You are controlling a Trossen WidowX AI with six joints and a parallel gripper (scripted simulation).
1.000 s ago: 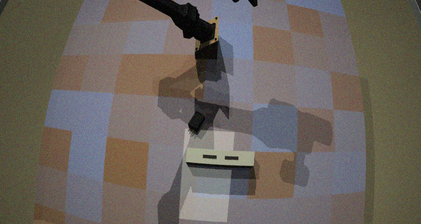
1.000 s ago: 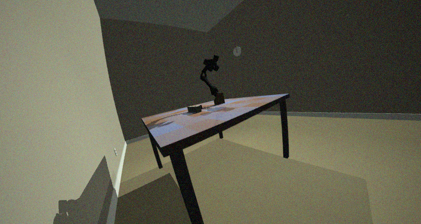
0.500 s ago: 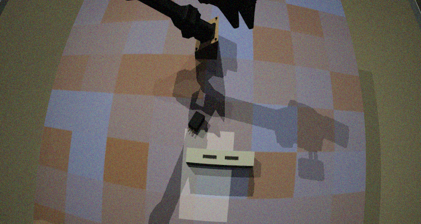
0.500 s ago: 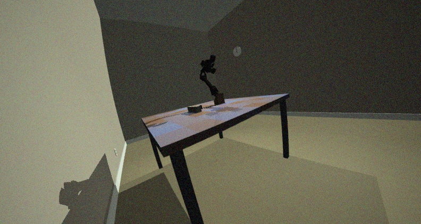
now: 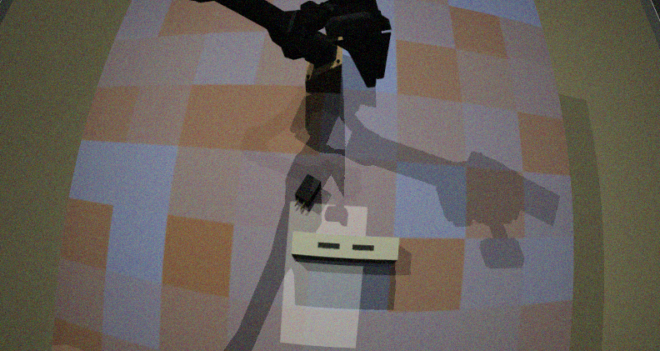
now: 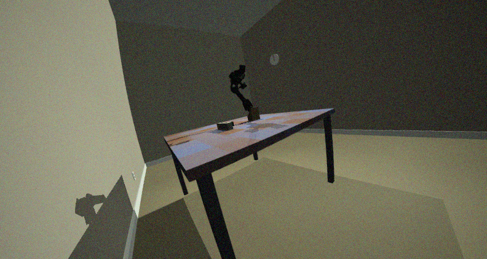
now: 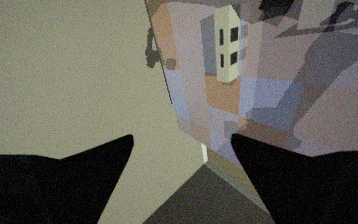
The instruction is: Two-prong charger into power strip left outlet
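The dark two-prong charger lies 340 mm below my gripper tip, 100 mm to the right of it and 70 mm ahead of it.
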